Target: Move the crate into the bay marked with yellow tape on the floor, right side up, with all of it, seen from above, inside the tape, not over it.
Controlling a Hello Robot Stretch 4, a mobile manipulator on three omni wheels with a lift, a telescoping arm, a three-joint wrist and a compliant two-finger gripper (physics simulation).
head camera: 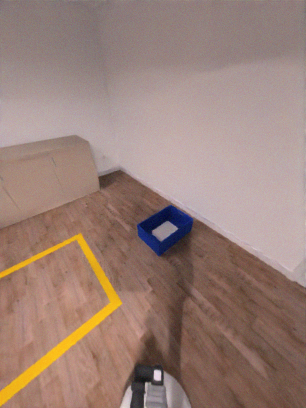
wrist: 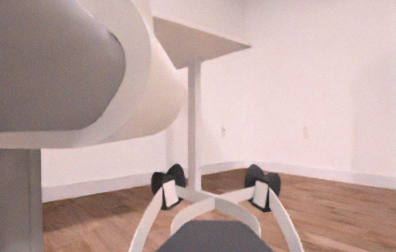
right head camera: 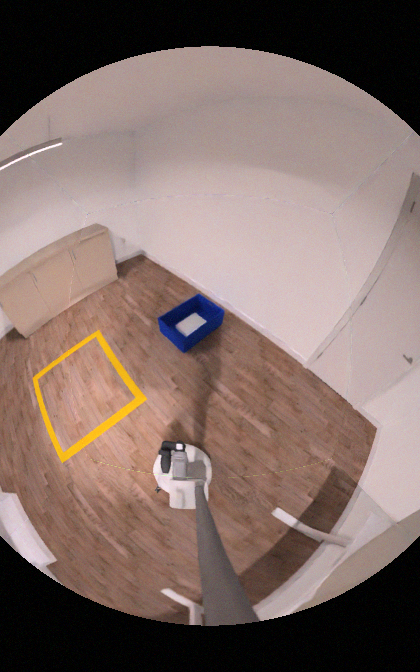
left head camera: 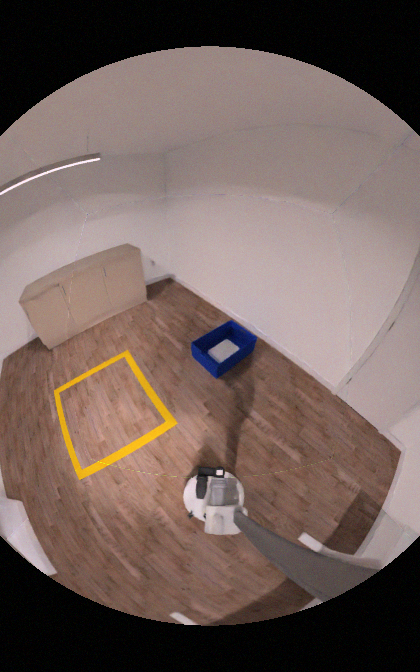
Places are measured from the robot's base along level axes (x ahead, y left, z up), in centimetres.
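Pixels of known places: gripper, fingertip midpoint: (wrist: pixel 215 179) (right head camera: pixel 164 493).
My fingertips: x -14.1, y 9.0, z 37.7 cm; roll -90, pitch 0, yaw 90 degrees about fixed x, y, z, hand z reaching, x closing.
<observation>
Ahead of a thing's pixels: the offset from my fingertips to its top centre. "spot": to the spot under its first point.
The blue crate @(dx +159.8, dy -12.4, dz -18.5 cm) (head camera: pixel 150 242) (left head camera: pixel 205 359) (right head camera: pixel 172 336) stands upright on the floor near the long wall, with a pale flat patch or item on its inside bottom. It lies outside the bay, to the right of the yellow tape @(spot: dx +40.7, dy +64.7, dz -40.5 cm) (head camera: pixel 60 349) (left head camera: pixel 127 449) (right head camera: pixel 103 428), which marks a four-sided outline on the floor. In the head camera part of the outline is cut off at the left. My gripper (wrist: pixel 215 179) is open in the wrist view, its two black fingertips apart with no object between them. The crate and the tape do not show in the wrist view.
A beige cabinet (head camera: pixel 50 175) (left head camera: pixel 95 290) (right head camera: pixel 65 275) stands against the wall beyond the bay. The wrist view shows a table (wrist: pixel 194 120) with a pale leg. White feet (left head camera: pixel 311 541) (right head camera: pixel 287 518) of furniture stand on the floor at the lower right. A door (right head camera: pixel 390 300) is at the right.
</observation>
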